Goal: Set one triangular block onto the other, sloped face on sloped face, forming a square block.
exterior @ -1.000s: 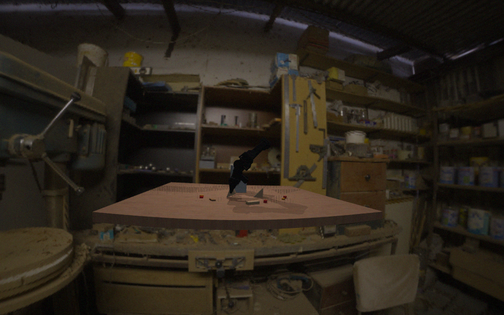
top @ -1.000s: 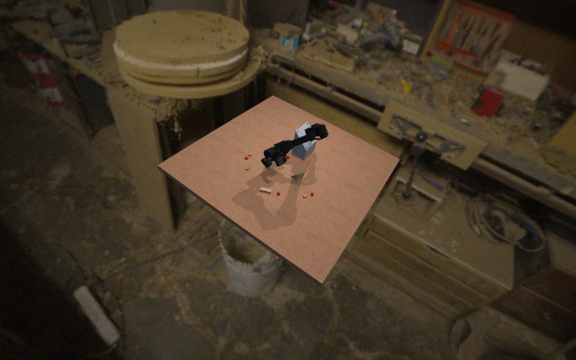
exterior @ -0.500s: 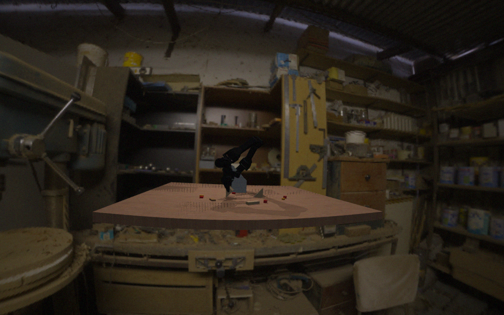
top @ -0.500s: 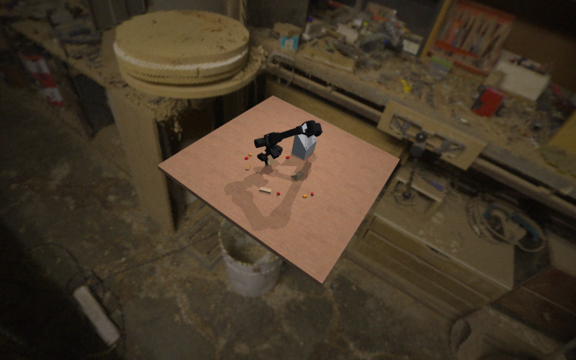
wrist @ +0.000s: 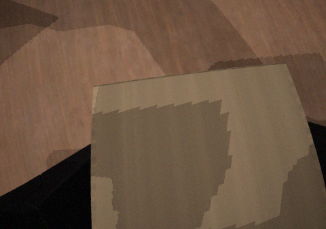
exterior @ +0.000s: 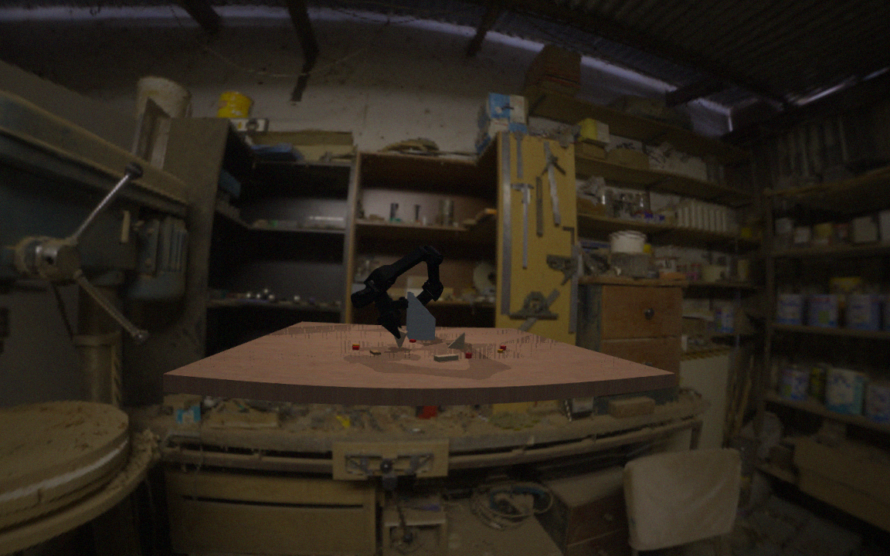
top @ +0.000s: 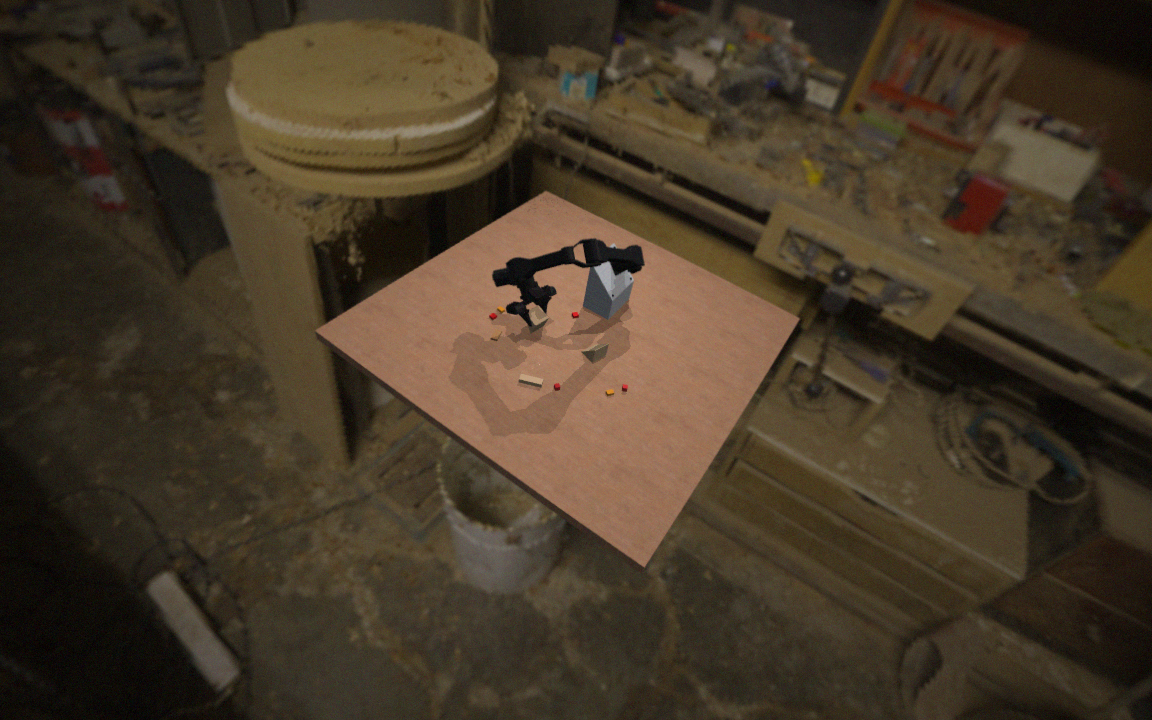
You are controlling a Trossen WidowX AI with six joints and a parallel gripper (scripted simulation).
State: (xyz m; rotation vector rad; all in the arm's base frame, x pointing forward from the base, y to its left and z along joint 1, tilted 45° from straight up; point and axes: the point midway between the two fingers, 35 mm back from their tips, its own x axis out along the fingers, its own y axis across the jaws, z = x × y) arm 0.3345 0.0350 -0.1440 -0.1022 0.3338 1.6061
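Now: gripper tip 10 mm below the triangular block. From my gripper tip the other things lie so: flat wooden slat: 190 mm ahead, 150 mm to the left, 30 mm below.
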